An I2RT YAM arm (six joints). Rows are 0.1 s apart.
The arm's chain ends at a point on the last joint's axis. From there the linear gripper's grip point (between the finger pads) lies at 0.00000 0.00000 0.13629 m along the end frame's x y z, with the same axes.
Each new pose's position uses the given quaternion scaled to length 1; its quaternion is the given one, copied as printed.
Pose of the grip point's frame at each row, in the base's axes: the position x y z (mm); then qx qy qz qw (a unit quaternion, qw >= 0):
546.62 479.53 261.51 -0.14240 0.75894 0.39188 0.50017
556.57 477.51 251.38 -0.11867 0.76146 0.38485 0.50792
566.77 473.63 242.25 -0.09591 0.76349 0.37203 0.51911
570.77 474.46 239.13 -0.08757 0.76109 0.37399 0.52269
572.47 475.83 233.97 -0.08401 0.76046 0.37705 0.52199
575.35 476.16 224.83 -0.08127 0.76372 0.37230 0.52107
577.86 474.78 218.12 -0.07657 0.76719 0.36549 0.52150
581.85 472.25 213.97 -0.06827 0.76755 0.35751 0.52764
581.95 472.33 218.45 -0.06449 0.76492 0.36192 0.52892
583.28 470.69 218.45 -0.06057 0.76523 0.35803 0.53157
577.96 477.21 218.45 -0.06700 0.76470 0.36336 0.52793
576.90 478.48 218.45 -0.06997 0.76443 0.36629 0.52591
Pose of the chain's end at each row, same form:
458.36 379.05 287.75 -0.14240 0.75894 0.39188 0.50017
463.60 381.20 276.98 -0.11867 0.76146 0.38485 0.50792
468.46 382.63 267.36 -0.09591 0.76349 0.37203 0.51911
471.26 384.40 262.82 -0.08757 0.76109 0.37399 0.52269
472.90 385.72 257.24 -0.08401 0.76046 0.37705 0.52199
475.12 387.11 249.33 -0.08127 0.76372 0.37230 0.52107
476.43 387.46 243.87 -0.07657 0.76719 0.36549 0.52150
478.11 387.63 239.53 -0.06827 0.76755 0.35751 0.52764
478.03 387.57 242.78 -0.06449 0.76492 0.36192 0.52892
478.31 387.23 242.78 -0.06057 0.76523 0.35803 0.53157
474.55 391.83 242.78 -0.06700 0.76470 0.36336 0.52793
474.30 392.13 242.78 -0.06997 0.76443 0.36629 0.52591

